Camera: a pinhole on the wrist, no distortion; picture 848 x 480 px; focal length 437.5 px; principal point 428.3 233.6 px. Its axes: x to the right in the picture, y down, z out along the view. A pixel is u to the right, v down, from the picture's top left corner.
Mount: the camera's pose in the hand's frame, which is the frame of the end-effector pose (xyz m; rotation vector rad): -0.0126 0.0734 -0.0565 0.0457 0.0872 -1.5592
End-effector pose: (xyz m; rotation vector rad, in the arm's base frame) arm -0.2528 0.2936 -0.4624 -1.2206 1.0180 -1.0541
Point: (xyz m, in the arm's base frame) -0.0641 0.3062 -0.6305
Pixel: 179.1 315.9
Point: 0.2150 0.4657 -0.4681
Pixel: 412.9 178.2
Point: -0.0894 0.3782 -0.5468
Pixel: 339.5 159.8
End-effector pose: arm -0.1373 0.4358 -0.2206 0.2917 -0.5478 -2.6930
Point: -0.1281 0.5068 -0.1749
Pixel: 777.5 115.7
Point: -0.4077 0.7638 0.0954
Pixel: 638.6 289.2
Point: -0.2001 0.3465 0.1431
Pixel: 230.8 296.1
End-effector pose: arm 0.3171 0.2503 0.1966 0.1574 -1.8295 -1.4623
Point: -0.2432 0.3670 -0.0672
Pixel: 762.1 385.8
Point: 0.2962 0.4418 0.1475
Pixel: 507.6 26.4
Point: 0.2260 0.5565 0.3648
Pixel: 201.6 216.1
